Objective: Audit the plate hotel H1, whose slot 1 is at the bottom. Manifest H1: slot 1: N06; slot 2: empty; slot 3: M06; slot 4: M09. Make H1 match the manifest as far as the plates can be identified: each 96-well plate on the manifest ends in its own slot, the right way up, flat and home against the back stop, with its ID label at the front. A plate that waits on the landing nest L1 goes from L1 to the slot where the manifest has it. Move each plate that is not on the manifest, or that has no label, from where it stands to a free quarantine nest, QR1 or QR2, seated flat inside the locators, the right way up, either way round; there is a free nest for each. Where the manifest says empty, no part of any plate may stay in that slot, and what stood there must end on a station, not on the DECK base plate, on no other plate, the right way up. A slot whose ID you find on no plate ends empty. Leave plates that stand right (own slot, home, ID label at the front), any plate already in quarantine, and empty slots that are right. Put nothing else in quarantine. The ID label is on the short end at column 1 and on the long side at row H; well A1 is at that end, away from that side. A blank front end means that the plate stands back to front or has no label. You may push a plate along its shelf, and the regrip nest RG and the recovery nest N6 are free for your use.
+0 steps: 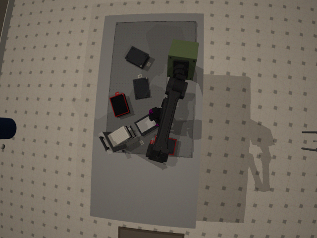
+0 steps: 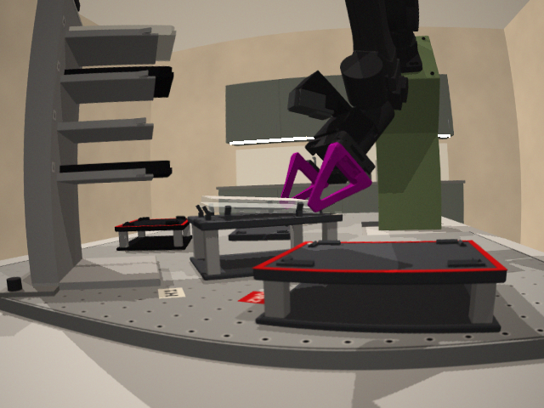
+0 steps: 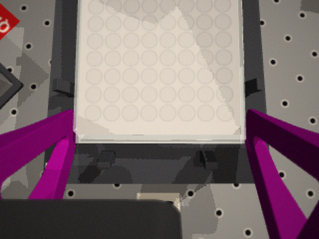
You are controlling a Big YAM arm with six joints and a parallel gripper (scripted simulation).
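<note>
The clear 96-well plate lies 40 mm to the left of my hand and 40 mm ahead of it. The rest, counted from my hand: regrip nest RG 40 mm to the left, 40 mm ahead, 20 mm below; QR2 tag 170 mm to the left, 70 mm below, 10 mm behind; A1 mark 50 mm behind, 30 mm to the left, 10 mm below.
</note>
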